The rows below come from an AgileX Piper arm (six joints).
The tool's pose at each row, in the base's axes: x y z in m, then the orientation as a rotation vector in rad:
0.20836, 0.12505, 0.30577, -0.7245, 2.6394, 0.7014
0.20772, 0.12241, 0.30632, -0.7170, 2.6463, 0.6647
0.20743, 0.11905, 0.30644, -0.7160, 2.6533, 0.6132
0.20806, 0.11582, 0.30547, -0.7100, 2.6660, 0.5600
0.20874, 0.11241, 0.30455, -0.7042, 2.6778, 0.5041
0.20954, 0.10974, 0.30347, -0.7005, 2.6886, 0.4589
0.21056, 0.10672, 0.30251, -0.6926, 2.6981, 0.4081
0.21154, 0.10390, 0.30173, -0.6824, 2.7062, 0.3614
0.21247, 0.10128, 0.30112, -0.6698, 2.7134, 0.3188
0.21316, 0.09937, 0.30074, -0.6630, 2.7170, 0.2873
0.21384, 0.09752, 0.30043, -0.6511, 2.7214, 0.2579
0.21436, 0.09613, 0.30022, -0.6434, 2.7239, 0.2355
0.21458, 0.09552, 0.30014, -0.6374, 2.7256, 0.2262
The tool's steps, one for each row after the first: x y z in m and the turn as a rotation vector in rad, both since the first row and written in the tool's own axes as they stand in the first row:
0.00133, -0.00143, -0.00197, 0.0267, 0.0024, 0.0011
0.00283, -0.00375, -0.00390, 0.0626, 0.0077, -0.0039
0.00397, -0.00689, -0.00471, 0.1000, 0.0170, -0.0038
0.00512, -0.01016, -0.00565, 0.1391, 0.0266, -0.0043
0.00595, -0.01301, -0.00604, 0.1703, 0.0365, -0.0046
0.00669, -0.01619, -0.00668, 0.2060, 0.0447, -0.0036
0.00731, -0.01913, -0.00737, 0.2392, 0.0513, -0.0009
0.00782, -0.02183, -0.00810, 0.2700, 0.0565, 0.0035
0.00815, -0.02379, -0.00869, 0.2925, 0.0601, 0.0048
0.00845, -0.02566, -0.00930, 0.3143, 0.0627, 0.0097
0.00865, -0.02707, -0.00978, 0.3307, 0.0646, 0.0124
0.00874, -0.02768, -0.01000, 0.3379, 0.0651, 0.0155

